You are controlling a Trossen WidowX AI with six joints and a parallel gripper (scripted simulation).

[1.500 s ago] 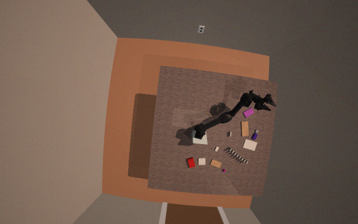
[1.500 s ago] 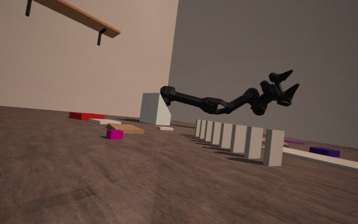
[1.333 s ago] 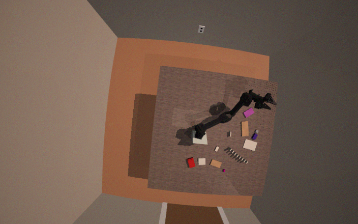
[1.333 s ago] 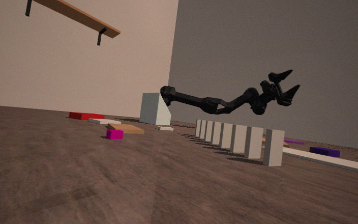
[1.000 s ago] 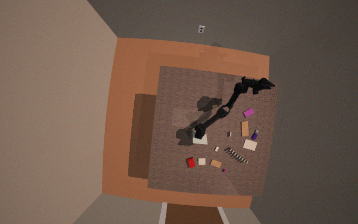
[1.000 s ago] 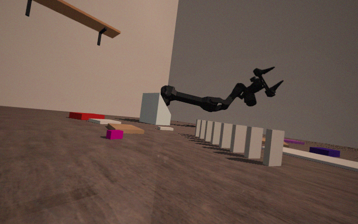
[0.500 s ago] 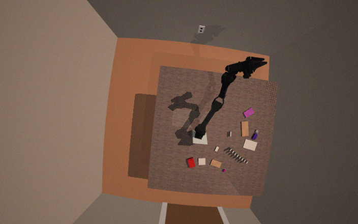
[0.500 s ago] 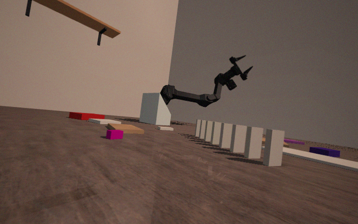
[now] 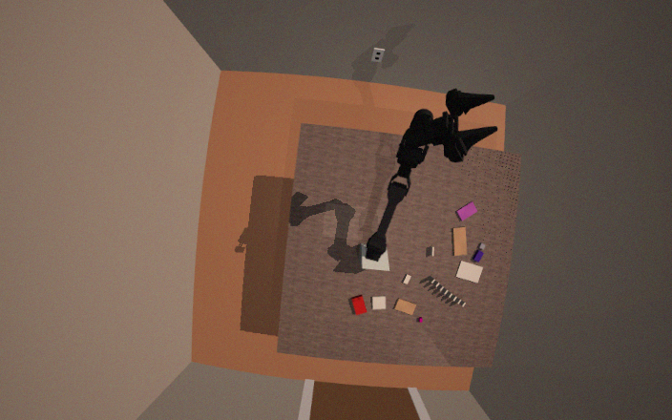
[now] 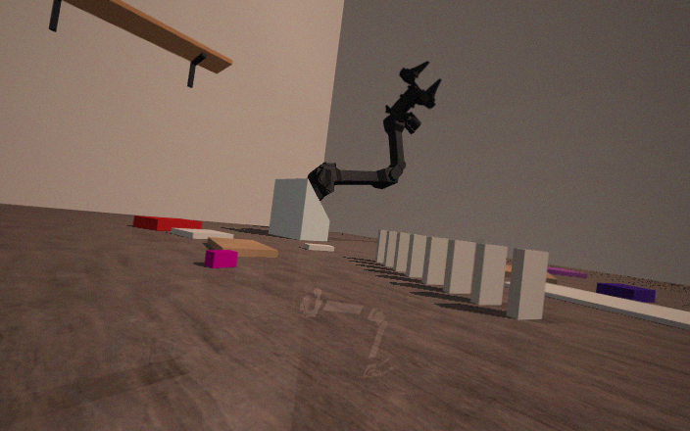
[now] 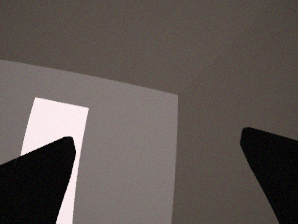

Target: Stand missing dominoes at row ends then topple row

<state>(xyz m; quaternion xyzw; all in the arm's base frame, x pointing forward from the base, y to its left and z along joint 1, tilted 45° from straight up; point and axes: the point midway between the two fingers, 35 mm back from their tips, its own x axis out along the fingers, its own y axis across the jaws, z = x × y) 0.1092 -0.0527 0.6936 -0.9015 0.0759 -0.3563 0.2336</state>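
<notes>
The tan slab lies 72 cm to the right of my gripper tip, 65 cm below it and 22 cm ahead of it. Round my gripper tip: white slab 65 cm below, 54 cm ahead, 45 cm to the right; white tile 73 cm to the right, 65 cm below, 7 cm ahead; purple block 65 cm below, 56 cm ahead, 35 cm to the right.
</notes>
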